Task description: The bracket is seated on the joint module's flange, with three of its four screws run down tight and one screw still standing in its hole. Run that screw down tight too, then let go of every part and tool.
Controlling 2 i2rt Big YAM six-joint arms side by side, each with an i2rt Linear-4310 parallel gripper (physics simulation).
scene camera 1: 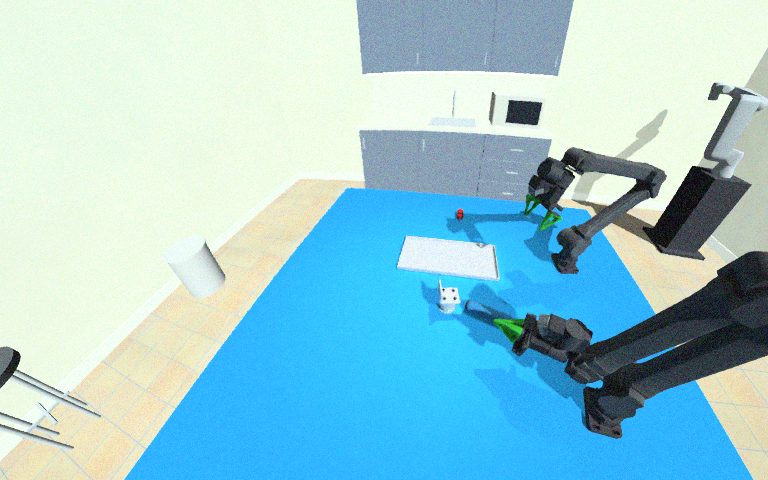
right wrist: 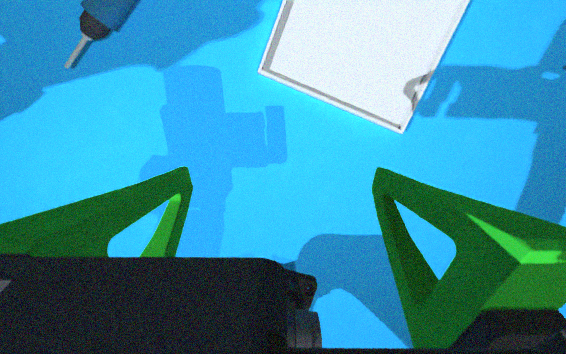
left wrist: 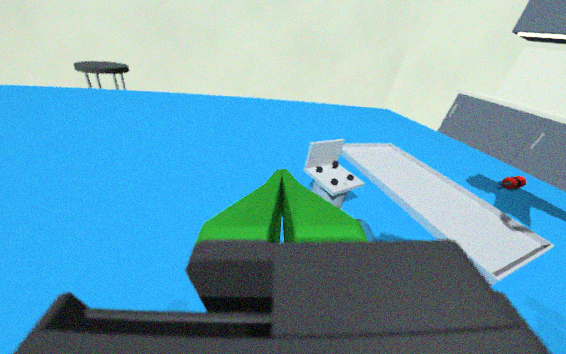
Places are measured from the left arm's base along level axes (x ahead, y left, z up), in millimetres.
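Pixels of known places: left gripper, fingertip midpoint: [scene camera 1: 493, 320] [left wrist: 281, 177]; right gripper, fingertip midpoint: [scene camera 1: 532, 222] [right wrist: 282, 177]; left arm's base, origin of the base link: [scene camera 1: 600, 412]; right arm's base, origin of the base link: [scene camera 1: 563, 264].
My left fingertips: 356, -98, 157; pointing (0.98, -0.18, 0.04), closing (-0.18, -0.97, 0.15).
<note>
For each thing: its middle in the pictures, then the offset to it from my left fingertips, as dx, dy, dz. Level surfaces: height alone.
- white bracket, body centre: [left wrist: 337, 166] [scene camera 1: 449, 292] +145, -127, -75
- grey joint module, body centre: [left wrist: 328, 191] [scene camera 1: 447, 301] +145, -127, -125
- blue screwdriver, body centre: [scene camera 1: 498, 317] -37, -125, -137
- shallow white tray, body centre: [left wrist: 421, 186] [scene camera 1: 448, 256] +198, -391, -149
- small red object, body centre: [left wrist: 511, 182] [scene camera 1: 460, 215] +207, -725, -140
- blue mat, its level: dz -157
The white bracket [scene camera 1: 449, 295] [left wrist: 327, 176] sits on the grey joint module [scene camera 1: 446, 309] [left wrist: 336, 200], its side plate upright. Four dark screw heads show in its flat plate; their exact heights are too small to tell. The blue screwdriver [scene camera 1: 481, 313] [right wrist: 114, 14] lies on the mat beside the module. In the left wrist view, part of it shows behind a finger. My left gripper [scene camera 1: 496, 322] [left wrist: 281, 177] is shut with nothing between its fingertips, apart from the bracket, at the screwdriver's right in the scene view. My right gripper [scene camera 1: 535, 220] [right wrist: 282, 177] is open and empty, far from the bracket.
A shallow white tray [scene camera 1: 447, 257] [left wrist: 420, 192] [right wrist: 350, 45] lies behind the module in the scene view. A small red object [scene camera 1: 459, 213] [left wrist: 514, 182] lies beyond it. All lie on the blue mat [scene camera 1: 317, 350]. Grey cabinets [scene camera 1: 421, 164] stand at the back.
</note>
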